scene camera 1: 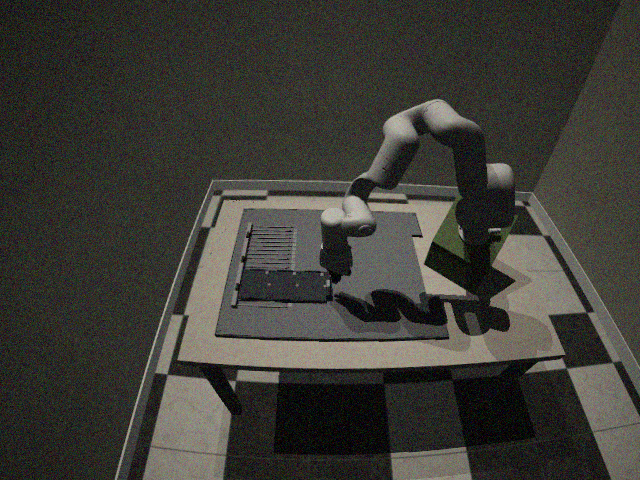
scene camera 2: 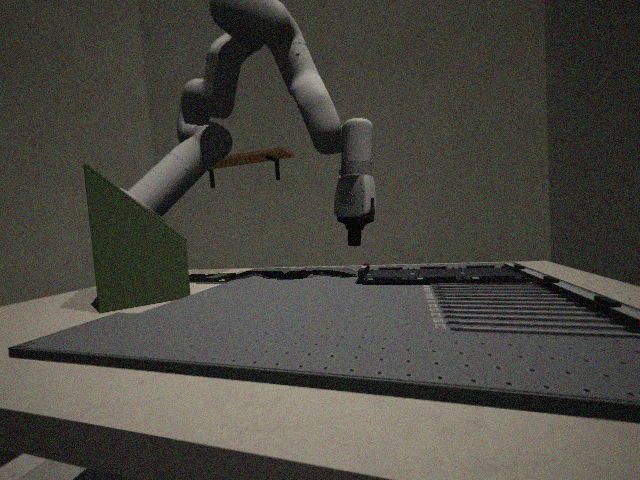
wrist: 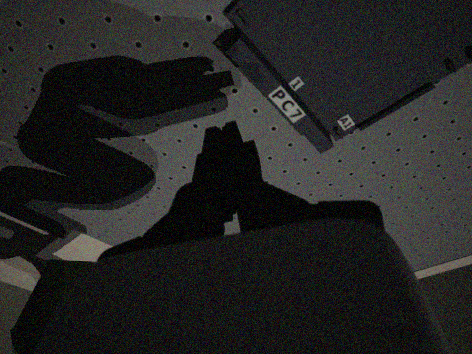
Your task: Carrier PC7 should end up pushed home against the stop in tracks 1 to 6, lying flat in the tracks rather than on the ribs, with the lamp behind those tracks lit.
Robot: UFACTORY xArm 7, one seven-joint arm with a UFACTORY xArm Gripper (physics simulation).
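Pixels of known places: gripper, fingertip midpoint: [scene camera 1: 336, 280] [scene camera 2: 354, 245] [wrist: 229, 145]; arm's base at its link origin: [scene camera 2: 140, 208].
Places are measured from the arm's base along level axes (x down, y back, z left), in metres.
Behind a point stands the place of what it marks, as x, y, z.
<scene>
Carrier PC7 [scene camera 1: 284, 285] @(0.198, -0.623, 0.332) [scene camera 2: 444, 274] @(0.198, -0.646, 0.323) [wrist: 380, 45] @(0.198, -0.544, 0.288) is a dark flat plate at the front of the ribbed tracks [scene camera 1: 271, 248] [scene camera 2: 516, 311]. It looks level. Its far end is close to the stop rail [scene camera 1: 241, 271] @(0.196, -0.800, 0.330) [scene camera 2: 568, 287] @(0.193, -0.839, 0.232); contact, exact track numbers and seating between the ribs cannot be told. Its label end faces the gripper in the wrist view. My gripper [scene camera 1: 336, 280] @(0.130, -0.442, 0.298) [scene camera 2: 354, 243] @(0.130, -0.442, 0.298) [wrist: 229, 145] @(0.130, -0.442, 0.298) is shut and empty, raised above the board near the carrier's label end, apart from it. Dark blocks sit along the rail; no lit lamp can be made out.
A grey perforated board [scene camera 1: 382, 258] @(0.209, -0.312, 0.068) [scene camera 2: 289, 320] @(0.209, -0.504, -0.029) lies on the pale table [scene camera 1: 310, 353] @(0.222, -0.447, 0.543) [scene camera 2: 206, 408] @(0.222, -0.561, -0.200). A green wedge-shaped block [scene camera 1: 444, 232] @(0.048, -0.106, 0.009) [scene camera 2: 139, 248] @(0.096, -0.108, -0.056) stands by the arm's base. An orange shelf [scene camera 2: 253, 156] shows behind the arm. The arm's shadow falls across the board.
</scene>
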